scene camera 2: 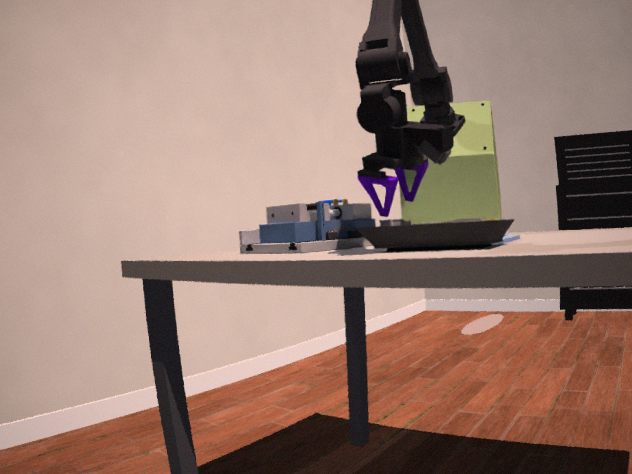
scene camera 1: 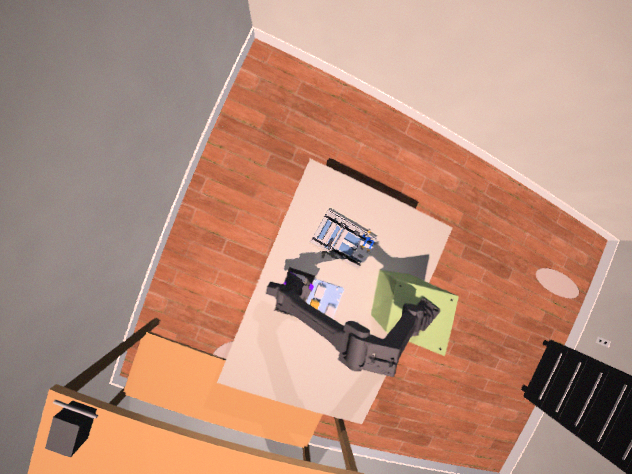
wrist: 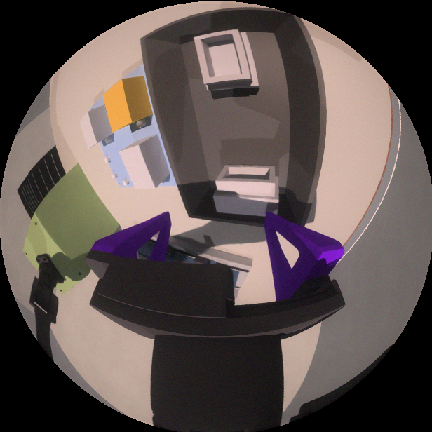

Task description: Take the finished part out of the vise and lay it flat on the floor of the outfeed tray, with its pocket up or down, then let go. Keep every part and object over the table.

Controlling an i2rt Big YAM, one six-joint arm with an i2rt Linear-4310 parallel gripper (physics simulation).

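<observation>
My gripper is open and empty, its purple fingertips above the near end of the dark grey outfeed tray. In the wrist view a light grey part is in the tray against its near end wall, just beyond and between the fingertips; it looks tilted or on edge, with its pocket seen at a slant. Another light part lies at the far end, pocket up. The blue and grey vise stands beside the tray, partly hidden behind my gripper in the wrist view. I cannot tell whether its jaws hold a part.
A light blue plate beside the tray carries an orange block and pale blocks, one of them a white block. A tall green box stands on the table on the plate's other side.
</observation>
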